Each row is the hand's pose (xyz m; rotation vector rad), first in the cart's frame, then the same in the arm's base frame.
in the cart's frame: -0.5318 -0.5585 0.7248 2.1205 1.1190 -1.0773
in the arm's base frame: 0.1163 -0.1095 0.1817 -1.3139 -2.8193 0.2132
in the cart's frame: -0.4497 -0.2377 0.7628 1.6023 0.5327 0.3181
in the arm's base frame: -0.0255 -0.0339 0.4737 2.1237 1.6560 1.3767
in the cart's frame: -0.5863 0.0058 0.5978 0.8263 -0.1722 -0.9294
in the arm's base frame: -0.3450 -0.0433 0.5287 1.4345 0.9796 0.0338
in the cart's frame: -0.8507 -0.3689 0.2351 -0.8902 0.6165 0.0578
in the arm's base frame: -0.4560 -0.1075 -0.0417 -0.1545 0.1910 1.3904
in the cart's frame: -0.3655 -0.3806 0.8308 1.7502 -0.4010 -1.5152
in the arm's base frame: 0.1456 -0.0098 0.4261 1.8073 1.4594 -1.0323
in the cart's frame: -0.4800 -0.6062 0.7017 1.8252 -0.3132 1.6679
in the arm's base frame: 0.1552 -0.0574 0.1463 -1.9924 -0.0581 -1.2359
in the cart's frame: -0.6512 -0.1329 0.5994 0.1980 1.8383 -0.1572
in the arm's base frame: -0.2856 -0.1104 0.4045 -0.2160 1.8810 1.5659
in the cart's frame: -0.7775 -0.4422 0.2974 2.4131 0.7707 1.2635
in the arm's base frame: -0.3374 -0.0841 -0.0421 -1.4280 -1.0695 -0.9999
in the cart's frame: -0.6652 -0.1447 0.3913 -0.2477 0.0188 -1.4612
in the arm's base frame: -0.4156 -0.0140 0.2724 0.3345 0.6873 -0.1827
